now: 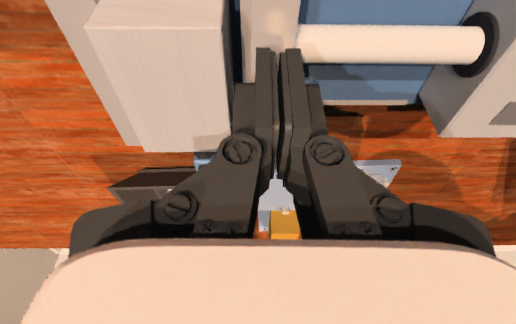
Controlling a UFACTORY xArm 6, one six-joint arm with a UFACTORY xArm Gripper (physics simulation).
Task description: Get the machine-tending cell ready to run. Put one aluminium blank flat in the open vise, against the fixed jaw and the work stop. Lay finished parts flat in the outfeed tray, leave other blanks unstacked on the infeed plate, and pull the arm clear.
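Places are measured from the arm's base along level axes (x ahead, y left, z up), in metres.
Where they show: gripper, fingertip midpoint: [274, 79].
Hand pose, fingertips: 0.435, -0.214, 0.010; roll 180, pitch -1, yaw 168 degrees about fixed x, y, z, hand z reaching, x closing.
Things, the pixels of their top centre, and the offset from my fingertips, as dx, dy, dz. "spot": a spot on its surface instead. Level surfaces: height alone.
- large pale grey block, top centre: [174, 104] +0.037, -0.008, +0.014
- pale upright piece, surface spot: [270, 22] spot: -0.002, -0.020, -0.006
- white round bar, surface spot: [390, 45] spot: -0.050, +0.006, -0.017
- blue base, surface height: dz -0.042
- grey end block, surface spot: [475, 95] spot: -0.089, +0.032, -0.007
- dark open-looking box, surface spot: [155, 183] spot: +0.147, +0.164, -0.066
- pale blue-grey plate, surface spot: [387, 169] spot: -0.105, +0.235, -0.094
- yellow block, top centre: [283, 241] +0.034, +0.347, -0.058
- wooden table, surface height: dz -0.102
My gripper [274, 79] is shut, with nothing between its fingers. Its tips show in front of the vise. The vise has a large pale grey block [165, 85] at the left, a pale upright piece [270, 22] beside it across a dark narrow gap, a white round bar [390, 45] and a blue base [370, 85]. Which block is the fixed jaw, and whether a blank lies between the jaws, I cannot tell. The fingers hide part of the vise. No finished part, infeed plate or work stop can be made out.
A grey end block [475, 95] with a dark ring stands at the right. A dark open-looking box [155, 183] lies lower left. A pale blue-grey plate [387, 169] shows partly behind the right finger linkage. A yellow block [284, 225] shows below the fingers, on a wooden table [45, 165].
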